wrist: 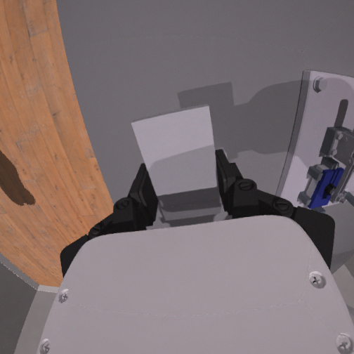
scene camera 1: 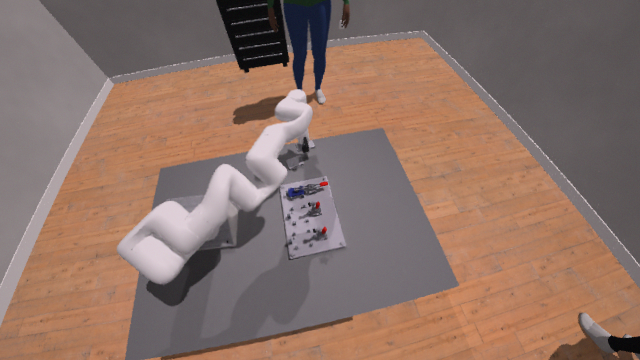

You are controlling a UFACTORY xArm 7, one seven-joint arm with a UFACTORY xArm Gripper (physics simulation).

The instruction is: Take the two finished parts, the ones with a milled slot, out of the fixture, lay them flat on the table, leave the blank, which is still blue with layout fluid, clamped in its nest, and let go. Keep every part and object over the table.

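Places are measured from the arm's base along level axes (x back, y down, z right), in millimetres.
Pixels of known places: gripper, between the fingertips: point(scene camera 1: 304, 147).
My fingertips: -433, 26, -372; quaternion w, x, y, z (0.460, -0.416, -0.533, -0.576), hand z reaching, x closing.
For each thing: its middle in the pictures, then the offset to it from my fingertips, as dx, dy, dz. "pt": a spot on its surface instead. Level surfaces: height alone.
- finished part, middle of its body: point(scene camera 1: 295, 162) +56, +63, +40
- blue blank, middle of its body: point(scene camera 1: 296, 192) +56, +39, +228
- fixture plate, a spot on its surface: point(scene camera 1: 331, 220) pt -89, +55, +376
- dark grey table, height of its surface: dy +70
My gripper point(scene camera 1: 305, 145) point(wrist: 184, 170) is shut on a pale grey finished part point(wrist: 175, 145), with the step of its slot near the fingers. It holds the part above the table near the back edge; the part's shadow lies apart from it on the table. The other finished part point(scene camera 1: 295, 163) lies on the table between the gripper and the fixture; I cannot make it out in the wrist view. The blue blank point(scene camera 1: 295, 192) point(wrist: 326, 188) sits in the fixture's rear nest under its clamp. The fixture plate point(scene camera 1: 331, 220) point(wrist: 295, 155) has two other nests, which hold no part.
Two clamps with red handles point(scene camera 1: 318, 205) point(scene camera 1: 324, 230) stand raised at the other nests. The dark grey table point(scene camera 1: 390, 225) point(wrist: 110, 65) has its edge at the left of the wrist view, with wood floor point(wrist: 40, 100) beyond. A person point(scene camera 1: 307, 35) stands behind the table.
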